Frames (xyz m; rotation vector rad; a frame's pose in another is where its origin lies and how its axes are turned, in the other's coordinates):
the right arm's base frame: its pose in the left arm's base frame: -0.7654 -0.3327 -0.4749 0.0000 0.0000 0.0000
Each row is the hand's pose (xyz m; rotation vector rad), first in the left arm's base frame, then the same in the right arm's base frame.
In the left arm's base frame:
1: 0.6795 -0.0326 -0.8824 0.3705 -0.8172 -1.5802
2: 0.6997 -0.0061 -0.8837 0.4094 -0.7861 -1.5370
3: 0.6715 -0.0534 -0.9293 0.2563 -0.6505 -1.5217
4: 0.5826 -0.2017 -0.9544 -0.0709 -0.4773 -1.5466
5: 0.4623 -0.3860 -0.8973 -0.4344 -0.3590 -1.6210
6: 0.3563 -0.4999 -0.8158 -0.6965 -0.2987 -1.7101
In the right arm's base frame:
1: 1.4449 0.3001 -0.4075 0.3705 -0.8172 -1.5802
2: 1.4651 0.3266 -0.4088 0.4094 -0.7861 -1.5370
3: 1.4369 0.2793 -0.4544 0.2563 -0.6505 -1.5217
4: 1.3480 0.1310 -0.4795 -0.0709 -0.4773 -1.5466
5: 1.2277 -0.0533 -0.4224 -0.4344 -0.3590 -1.6210
6: 1.1217 -0.1672 -0.3409 -0.6965 -0.2987 -1.7101

